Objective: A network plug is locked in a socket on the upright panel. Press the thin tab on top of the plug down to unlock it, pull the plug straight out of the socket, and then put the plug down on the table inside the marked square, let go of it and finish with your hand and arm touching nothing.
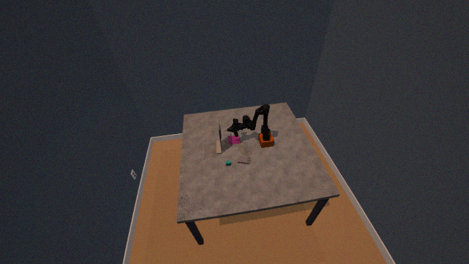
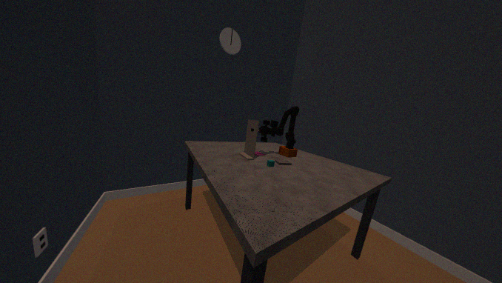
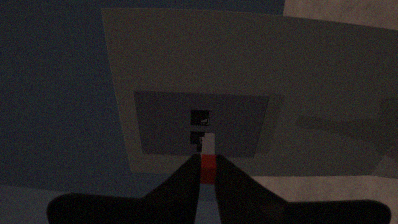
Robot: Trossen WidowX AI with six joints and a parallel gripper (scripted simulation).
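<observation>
Right now my gripper tip is 22 cm above the magenta marked square, 9 cm to the left of it and 6 cm past it. Also, from my gripper tip: network plug (right at my gripper tip); upright panel (8 cm below, 8 cm ahead, 2 cm to the left); teal cube (23 cm to the left, 20 cm below).
</observation>
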